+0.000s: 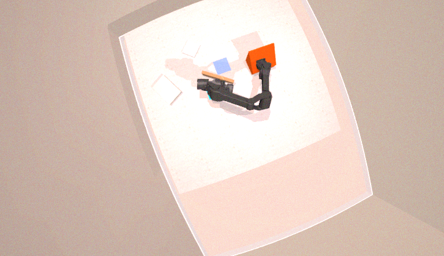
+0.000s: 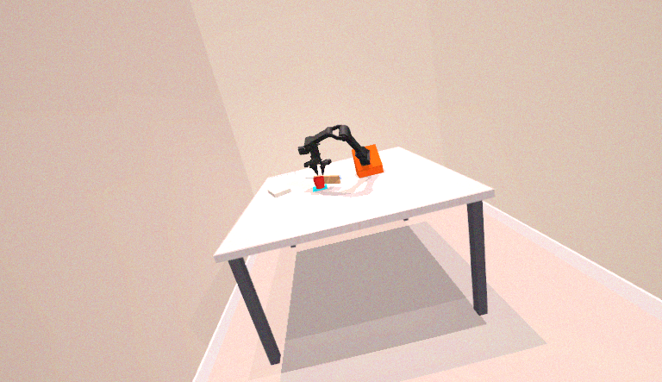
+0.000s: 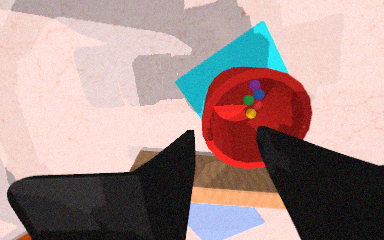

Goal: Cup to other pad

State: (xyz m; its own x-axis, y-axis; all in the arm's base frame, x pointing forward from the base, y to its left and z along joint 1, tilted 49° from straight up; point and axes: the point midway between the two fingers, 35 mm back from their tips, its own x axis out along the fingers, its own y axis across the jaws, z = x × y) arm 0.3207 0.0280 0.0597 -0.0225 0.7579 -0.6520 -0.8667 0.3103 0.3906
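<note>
Right now the red cup is 50 mm below my gripper tip, 20 mm to the right of it and 20 mm ahead of it. The rest, counted from my gripper tip: white block (330 mm ahead, 140 mm to the right, 80 mm below); wooden bar (90 mm to the right, 70 mm below, 30 mm behind); cyan pad (100 mm below, 20 mm to the right, 20 mm ahead).
</note>
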